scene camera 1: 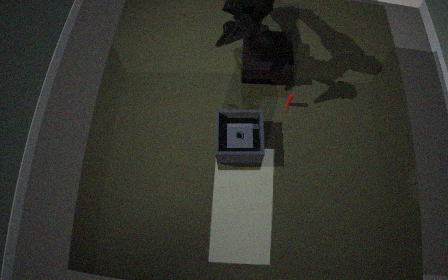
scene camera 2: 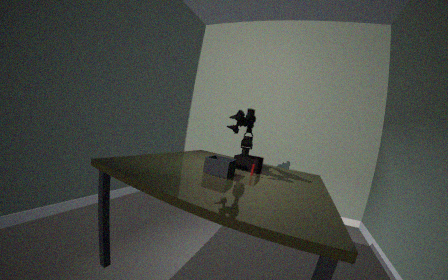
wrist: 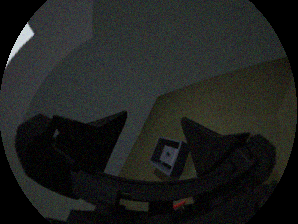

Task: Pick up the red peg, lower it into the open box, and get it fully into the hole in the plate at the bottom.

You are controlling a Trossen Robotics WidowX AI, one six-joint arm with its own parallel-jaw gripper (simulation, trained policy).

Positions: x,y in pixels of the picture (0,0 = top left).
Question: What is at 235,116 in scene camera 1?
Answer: A grey-blue box.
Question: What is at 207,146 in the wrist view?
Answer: My gripper.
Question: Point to a grey-blue box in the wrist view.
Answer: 175,169
